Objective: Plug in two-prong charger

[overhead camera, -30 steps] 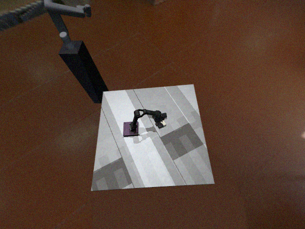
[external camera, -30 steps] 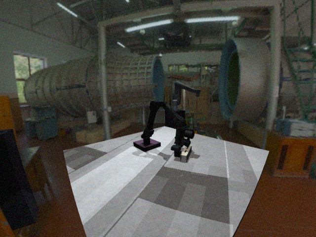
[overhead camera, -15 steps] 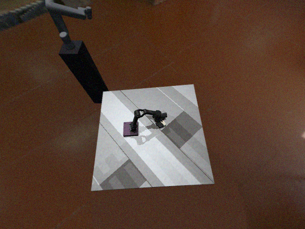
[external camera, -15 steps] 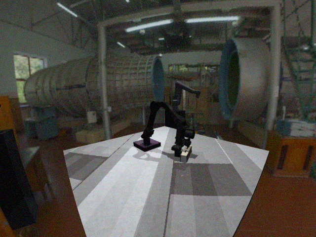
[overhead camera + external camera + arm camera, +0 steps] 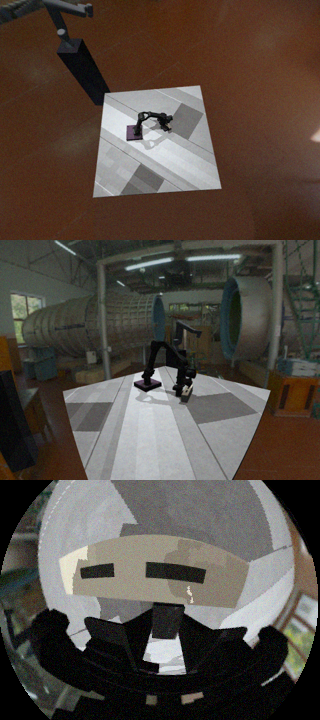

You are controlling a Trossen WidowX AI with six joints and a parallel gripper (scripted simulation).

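Right now the two-prong charger is 20 mm ahead of my gripper tip, 10 mm to the left of it and 10 mm above it.
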